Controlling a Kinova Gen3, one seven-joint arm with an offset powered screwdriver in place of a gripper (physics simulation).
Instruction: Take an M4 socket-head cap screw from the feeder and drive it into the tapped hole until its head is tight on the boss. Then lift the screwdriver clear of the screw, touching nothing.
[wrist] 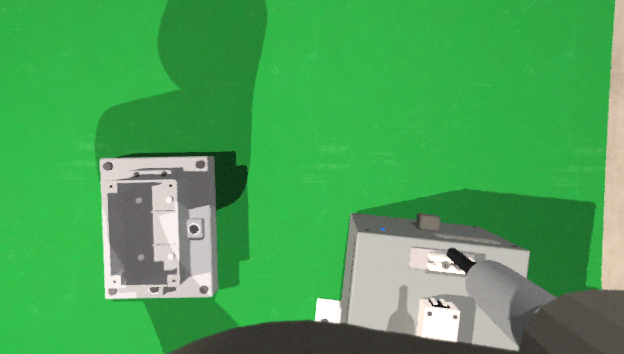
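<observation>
The screwdriver reaches in from the lower right, with a grey conical nose and a black bit. In this view its tip overlaps the pale screw outlet of the feeder, a grey box at the lower right. A screw head shows in that outlet, just left of the bit. The height of the tip over the outlet and whether it touches the screw cannot be told, and no screw can be made out on the bit. The boss is a small square block on the right side of the grey housing at the left. Its tapped hole shows dark and open.
The housing has a deep pocket and corner holes. A white bracket stands on the feeder top, and a brown block is at its far edge. A white tab is left of the feeder. Dark arm parts cover the bottom edge.
</observation>
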